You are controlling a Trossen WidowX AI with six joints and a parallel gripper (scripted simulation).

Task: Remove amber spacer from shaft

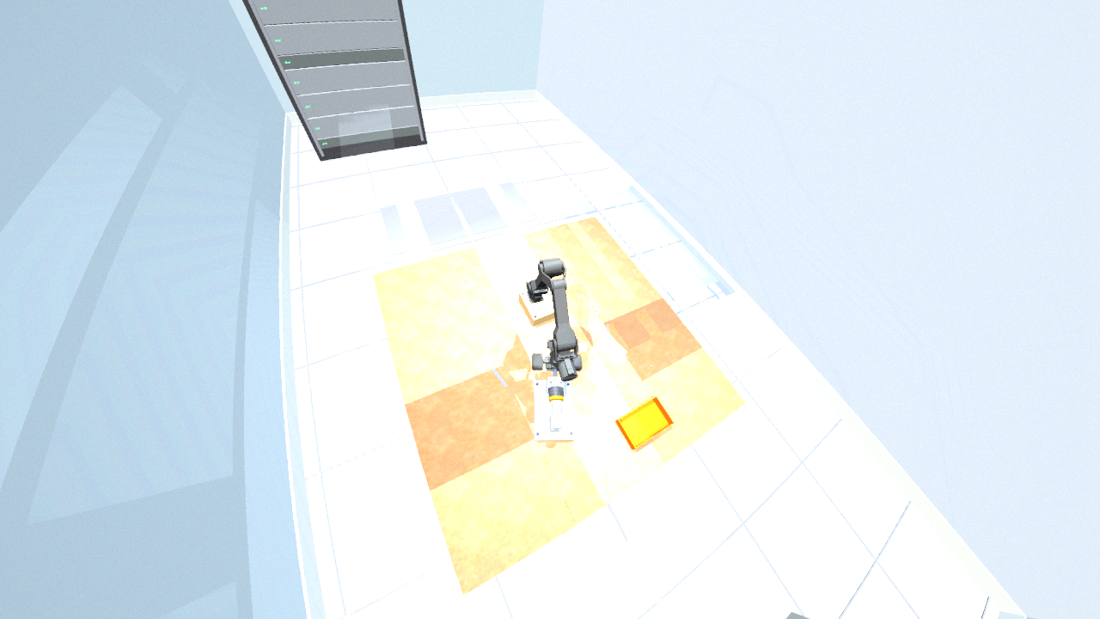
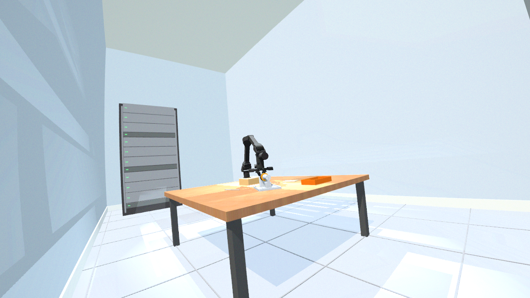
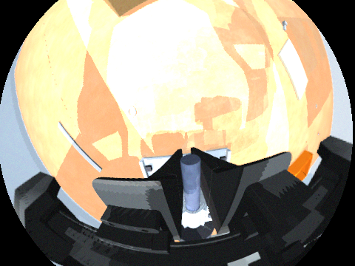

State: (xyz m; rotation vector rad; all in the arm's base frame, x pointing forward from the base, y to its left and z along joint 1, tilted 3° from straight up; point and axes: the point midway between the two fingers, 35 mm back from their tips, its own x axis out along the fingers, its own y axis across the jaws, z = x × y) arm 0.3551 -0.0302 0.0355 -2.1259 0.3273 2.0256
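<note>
Now: gripper tip 80 mm short of the grey-blue shaft, 30 mm below it and 20 mm to the left of it. Also, from my gripper tip: amber spacer: 120 mm ahead, 40 mm to the right, 30 mm above; then orange tray: 300 mm ahead, 290 mm to the left, 40 mm below; then white fixture: 140 mm ahead, 40 mm to the right.
</note>
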